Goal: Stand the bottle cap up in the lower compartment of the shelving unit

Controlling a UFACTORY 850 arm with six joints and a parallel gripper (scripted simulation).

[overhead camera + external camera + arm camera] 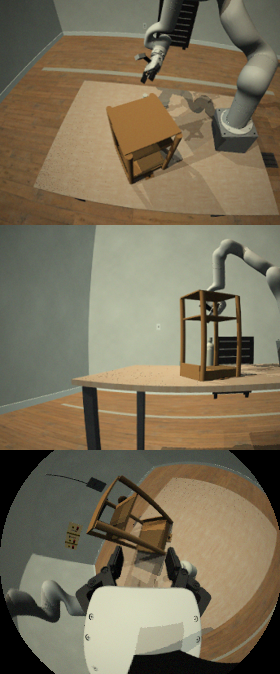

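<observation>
My hand is 20 cm above the grey bottle. From my hand the other things lie so: wooden shelving unit: 32 cm to the left, 13 cm below.
</observation>
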